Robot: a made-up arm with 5 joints.
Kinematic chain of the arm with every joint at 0, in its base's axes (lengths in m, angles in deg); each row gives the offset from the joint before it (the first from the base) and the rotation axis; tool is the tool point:
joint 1: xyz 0 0 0.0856 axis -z
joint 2: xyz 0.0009 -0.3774 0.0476 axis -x
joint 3: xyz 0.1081 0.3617 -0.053 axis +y
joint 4: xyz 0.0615 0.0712 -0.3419 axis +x
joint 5: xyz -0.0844 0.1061 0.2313 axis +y
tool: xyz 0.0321 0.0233 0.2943
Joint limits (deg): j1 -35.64..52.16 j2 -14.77..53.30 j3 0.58..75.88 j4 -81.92..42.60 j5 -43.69..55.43
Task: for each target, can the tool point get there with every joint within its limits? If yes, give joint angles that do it. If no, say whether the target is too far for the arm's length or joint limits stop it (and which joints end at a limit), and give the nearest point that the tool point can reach.
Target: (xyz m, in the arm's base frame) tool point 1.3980 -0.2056 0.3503
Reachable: no: joint limits stop it (at a limit: joint 1, joint 2, joint 3) | nearest point 0.5998 0.0588 0.0789 | short by 0.884 m
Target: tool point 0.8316 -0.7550 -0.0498
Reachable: no: joint limits stop it (at a limit: joint 2, joint 4) | nearest point 0.3504 -0.3182 -0.1890 | short by 0.665 m
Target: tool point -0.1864 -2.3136 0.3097
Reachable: no: too far | nearest point -0.0377 -0.4682 -0.1739 | short by 1.913 m
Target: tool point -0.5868 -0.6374 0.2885
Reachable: no: joint limits stop it (at a limit: joint 1, joint 2, joint 4) | nearest point -0.1080 -0.2417 0.2693 | short by 0.621 m
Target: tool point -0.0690 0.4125 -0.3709
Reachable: yes | joints -10.38 23.12 60.96 -53.68 5.27
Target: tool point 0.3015 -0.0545 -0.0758
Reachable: yes | joints 17.52 26.38 43.92 10.90 19.43
